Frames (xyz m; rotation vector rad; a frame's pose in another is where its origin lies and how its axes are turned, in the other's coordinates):
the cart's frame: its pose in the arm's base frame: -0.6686 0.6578 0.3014 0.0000 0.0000 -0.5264
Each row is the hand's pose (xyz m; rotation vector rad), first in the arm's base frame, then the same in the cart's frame.
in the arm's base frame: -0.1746 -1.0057 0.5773 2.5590 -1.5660 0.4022
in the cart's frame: 1.2629 -1.1901 0.2759 2.9435 -0.8655 0.4434
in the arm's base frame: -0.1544 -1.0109 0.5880 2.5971 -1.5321 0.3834
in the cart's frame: 1.2830 -1.1844 0.2866 2.9689 -0.8210 0.4194
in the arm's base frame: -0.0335 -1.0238 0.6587 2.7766 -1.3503 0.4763
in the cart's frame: 1.3940 -1.1349 0.3573 -2.9901 0.5733 -0.4605
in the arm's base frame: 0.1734 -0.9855 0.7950 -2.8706 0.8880 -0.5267
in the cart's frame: 1.5536 -0.9978 0.4936 -2.9259 0.1077 -0.4603
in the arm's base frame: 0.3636 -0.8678 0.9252 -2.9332 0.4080 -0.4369
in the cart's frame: 1.6590 -0.8005 0.6238 -2.8781 -0.3616 -0.3566
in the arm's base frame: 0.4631 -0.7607 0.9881 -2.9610 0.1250 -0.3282
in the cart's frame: 1.6912 -0.6579 0.6867 -2.8482 -0.6399 -0.2509
